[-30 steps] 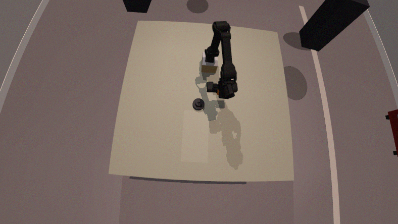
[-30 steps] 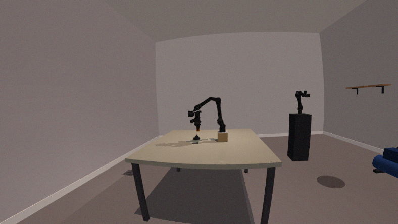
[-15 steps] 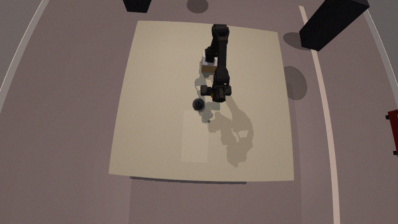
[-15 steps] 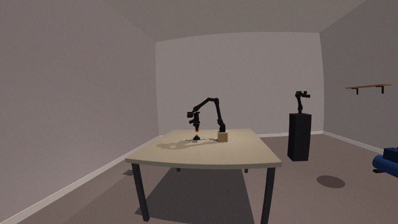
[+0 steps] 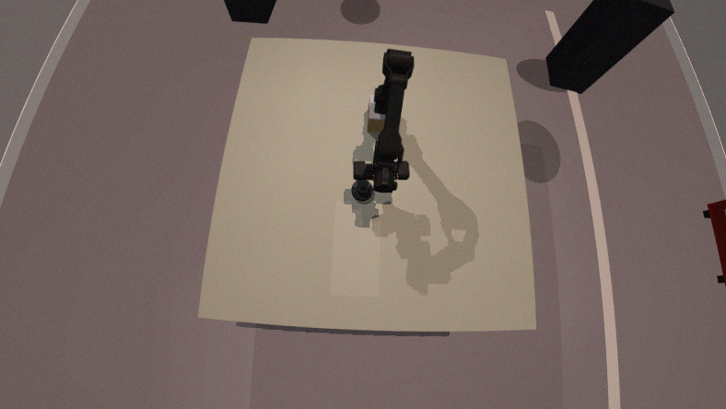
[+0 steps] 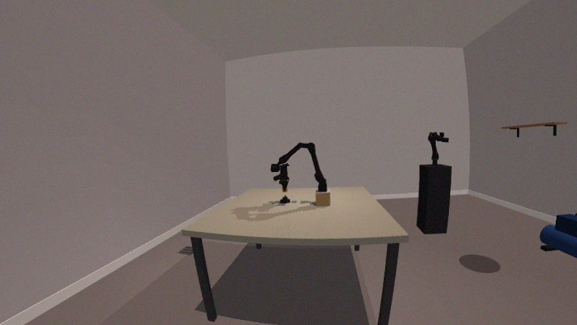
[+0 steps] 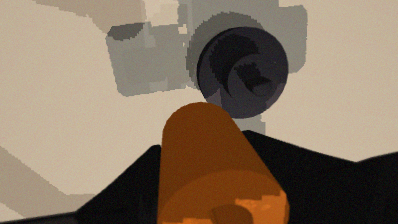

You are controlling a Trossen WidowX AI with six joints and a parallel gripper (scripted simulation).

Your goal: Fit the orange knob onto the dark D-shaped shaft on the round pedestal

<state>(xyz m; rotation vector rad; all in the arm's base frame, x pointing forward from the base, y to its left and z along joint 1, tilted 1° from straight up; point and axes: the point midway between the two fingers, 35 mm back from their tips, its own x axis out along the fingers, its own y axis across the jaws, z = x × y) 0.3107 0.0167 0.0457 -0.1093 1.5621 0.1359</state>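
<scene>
Now: the round pedestal 20 mm ahead of my gripper tip, 50 mm to the right of it and 80 mm below it. Also, from my gripper tip: orange knob (20 mm above).
</scene>
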